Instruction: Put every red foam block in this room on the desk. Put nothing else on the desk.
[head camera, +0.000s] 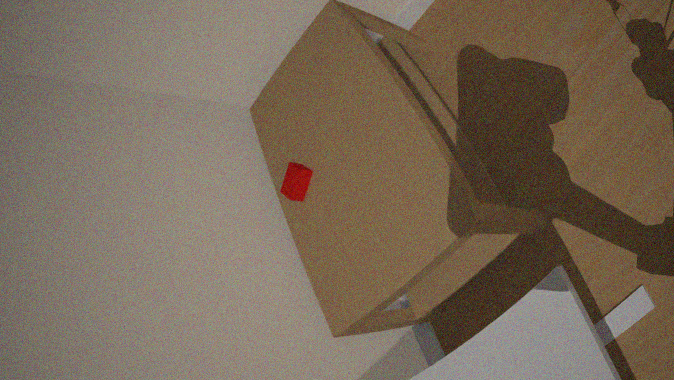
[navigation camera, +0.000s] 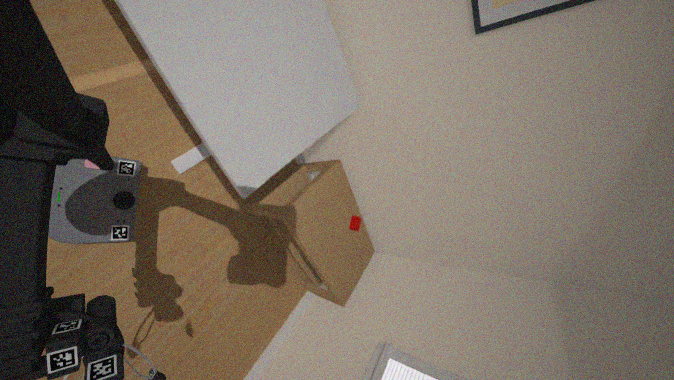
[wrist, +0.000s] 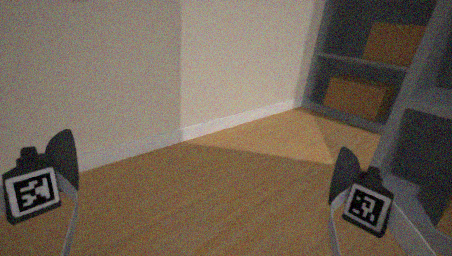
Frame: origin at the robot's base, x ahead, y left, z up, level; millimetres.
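Where they show: robot's base, origin of the base link: (navigation camera: 123, 198).
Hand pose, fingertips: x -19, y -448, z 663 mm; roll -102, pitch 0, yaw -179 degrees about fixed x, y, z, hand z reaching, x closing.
Observation:
Things, the pixels of their top centre, and the offset from my fingertips. "spot": a spot on its surface instead. Level surfaces: height alone.
- red foam block, middle of its top: (head camera: 289, 180) (navigation camera: 358, 223) 368 mm left, 1240 mm ahead, 168 mm down
- brown wooden cabinet, surface spot: (head camera: 370, 165) spot: 324 mm left, 969 mm ahead, 213 mm down
- desk, its level: 57 mm up
A red foam block (head camera: 297, 182) (navigation camera: 355, 223) lies on top of a brown wooden cabinet (head camera: 370, 165) (navigation camera: 325, 220), near its edge by the wall. A white table top, which looks like the desk (head camera: 525, 335) (navigation camera: 240, 75), stands beside the cabinet; no red block shows on the part of it in view. My gripper (wrist: 210, 159) is open, its two fingertips wide apart over the floor in the wrist view, with no thing between them. In the navigation camera view the gripper is at the bottom left, partly cut off, well away from the block.
The robot's base (navigation camera: 95, 200) stands on the wooden floor, on the near side of the desk and cabinet. Walls meet behind the cabinet. A grey shelf unit (wrist: 400, 120) with orange-brown boxes (wrist: 352, 95) stands at the right in the wrist view. A framed picture (navigation camera: 477, 22) hangs above the desk.

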